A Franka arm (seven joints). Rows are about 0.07 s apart.
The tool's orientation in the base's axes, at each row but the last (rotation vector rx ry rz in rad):
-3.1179 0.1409 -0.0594
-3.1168 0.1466 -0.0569
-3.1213 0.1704 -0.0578
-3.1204 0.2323 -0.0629
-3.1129 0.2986 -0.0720
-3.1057 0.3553 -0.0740
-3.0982 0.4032 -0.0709
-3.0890 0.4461 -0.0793
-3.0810 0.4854 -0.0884
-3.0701 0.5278 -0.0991
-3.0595 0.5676 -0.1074
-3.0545 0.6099 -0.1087
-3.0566 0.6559 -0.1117
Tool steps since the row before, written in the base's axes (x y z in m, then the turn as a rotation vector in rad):
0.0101 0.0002 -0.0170 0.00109 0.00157 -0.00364
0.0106 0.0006 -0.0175 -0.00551 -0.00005 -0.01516
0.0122 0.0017 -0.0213 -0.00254 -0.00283 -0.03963
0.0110 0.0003 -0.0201 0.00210 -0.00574 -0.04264
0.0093 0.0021 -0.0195 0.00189 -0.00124 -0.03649
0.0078 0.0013 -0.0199 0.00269 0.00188 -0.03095
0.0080 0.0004 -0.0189 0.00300 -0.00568 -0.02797
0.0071 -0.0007 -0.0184 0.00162 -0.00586 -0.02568
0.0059 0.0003 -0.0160 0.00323 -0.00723 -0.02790
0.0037 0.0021 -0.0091 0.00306 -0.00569 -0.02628
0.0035 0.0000 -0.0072 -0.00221 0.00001 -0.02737
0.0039 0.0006 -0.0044 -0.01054 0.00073 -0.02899
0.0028 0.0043 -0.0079 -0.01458 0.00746 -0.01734
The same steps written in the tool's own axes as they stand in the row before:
0.0094 -0.0007 0.0174 0.00081 -0.00158 0.00371
0.0099 -0.0012 0.0179 -0.00601 0.00091 0.01494
0.0112 -0.0026 0.0218 -0.00364 0.00377 0.03947
0.0100 -0.0016 0.0205 0.00126 0.00600 0.04264
0.0079 -0.0035 0.0199 0.00047 0.00151 0.03653
0.0064 -0.0026 0.0203 0.00079 -0.00182 0.03106
0.0068 -0.0020 0.0193 0.00315 0.00534 0.02802
0.0061 -0.0008 0.0187 0.00199 0.00585 0.02566
0.0047 -0.0016 0.0163 0.00383 0.00672 0.02795
0.0022 -0.0029 0.0094 0.00325 0.00527 0.02635
0.0028 -0.0010 0.0074 -0.00378 0.00188 0.02713
0.0031 -0.0019 0.0047 -0.01183 0.00446 0.02815
0.0003 -0.0048 0.0081 -0.01748 -0.00035 0.01622

